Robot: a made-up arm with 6 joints. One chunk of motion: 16 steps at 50 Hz.
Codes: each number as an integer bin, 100 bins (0 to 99) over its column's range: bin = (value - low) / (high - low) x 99, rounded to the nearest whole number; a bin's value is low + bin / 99 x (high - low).
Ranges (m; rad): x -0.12..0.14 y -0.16..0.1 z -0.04..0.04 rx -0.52..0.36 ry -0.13..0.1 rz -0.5..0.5
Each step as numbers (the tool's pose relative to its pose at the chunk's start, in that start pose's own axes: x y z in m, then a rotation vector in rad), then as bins.
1 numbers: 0.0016 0.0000 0.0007 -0.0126 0.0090 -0.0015
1 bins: 46 61 50 57 60 49
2 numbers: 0.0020 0.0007 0.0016 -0.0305 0.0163 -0.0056
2 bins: 46 61 51 55 63 49
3 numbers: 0.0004 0.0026 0.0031 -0.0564 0.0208 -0.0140
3 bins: 46 62 53 52 65 48
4 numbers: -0.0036 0.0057 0.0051 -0.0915 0.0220 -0.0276
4 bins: 44 63 56 48 65 47
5 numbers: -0.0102 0.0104 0.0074 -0.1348 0.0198 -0.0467
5 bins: 42 65 59 43 64 45
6 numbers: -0.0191 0.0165 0.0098 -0.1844 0.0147 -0.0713
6 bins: 38 67 62 38 62 42
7 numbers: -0.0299 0.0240 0.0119 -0.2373 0.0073 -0.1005
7 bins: 34 70 64 32 59 40
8 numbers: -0.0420 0.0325 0.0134 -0.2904 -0.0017 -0.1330
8 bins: 30 73 66 26 55 36
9 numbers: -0.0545 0.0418 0.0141 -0.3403 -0.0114 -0.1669
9 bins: 25 77 67 20 51 33
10 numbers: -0.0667 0.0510 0.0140 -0.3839 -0.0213 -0.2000
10 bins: 20 80 67 15 47 30
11 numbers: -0.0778 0.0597 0.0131 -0.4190 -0.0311 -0.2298
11 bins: 16 84 66 11 43 27
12 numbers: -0.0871 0.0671 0.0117 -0.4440 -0.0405 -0.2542
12 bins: 13 86 64 9 39 24
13 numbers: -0.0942 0.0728 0.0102 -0.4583 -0.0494 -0.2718
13 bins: 10 89 62 7 35 23
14 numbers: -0.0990 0.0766 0.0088 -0.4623 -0.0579 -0.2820
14 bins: 8 90 60 6 31 22
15 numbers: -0.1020 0.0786 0.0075 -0.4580 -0.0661 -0.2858
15 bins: 7 91 59 7 28 21
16 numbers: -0.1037 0.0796 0.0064 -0.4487 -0.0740 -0.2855
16 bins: 6 91 57 8 24 21
